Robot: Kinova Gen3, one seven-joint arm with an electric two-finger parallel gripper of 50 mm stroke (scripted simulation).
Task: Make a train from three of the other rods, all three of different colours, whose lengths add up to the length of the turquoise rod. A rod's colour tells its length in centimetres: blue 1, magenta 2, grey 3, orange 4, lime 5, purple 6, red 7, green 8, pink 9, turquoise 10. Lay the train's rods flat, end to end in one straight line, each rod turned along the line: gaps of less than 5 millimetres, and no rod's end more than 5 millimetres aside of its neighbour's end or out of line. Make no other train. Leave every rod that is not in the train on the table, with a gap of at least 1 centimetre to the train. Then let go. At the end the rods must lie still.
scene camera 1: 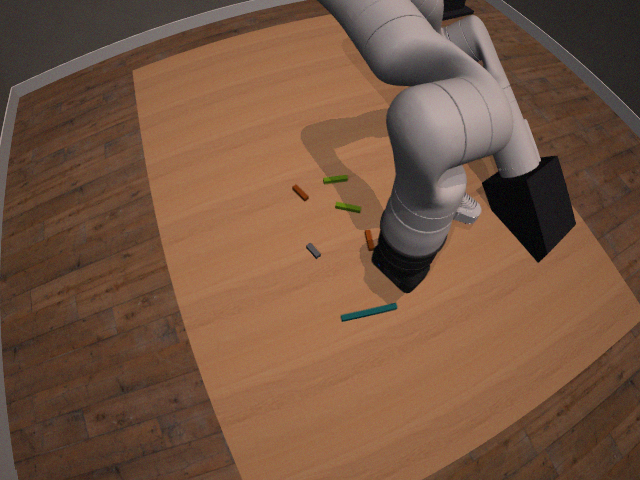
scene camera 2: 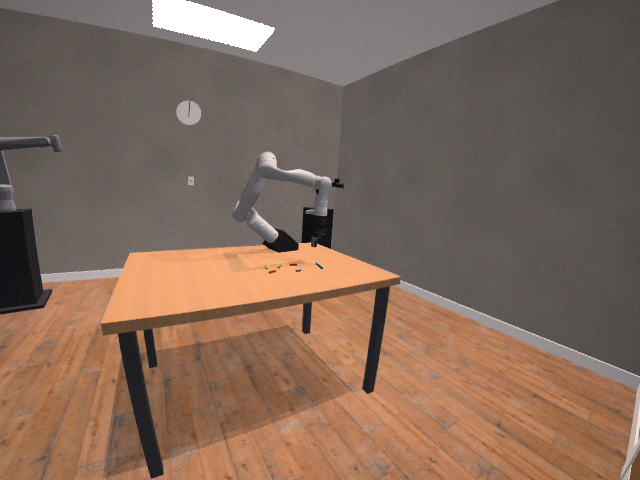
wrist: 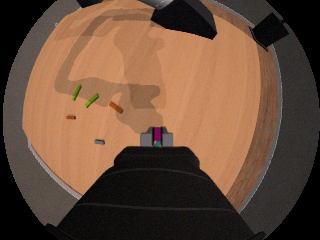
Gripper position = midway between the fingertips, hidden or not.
In view: my gripper (scene camera 1: 402, 274).
My gripper is seen too in the wrist view (wrist: 157, 133).
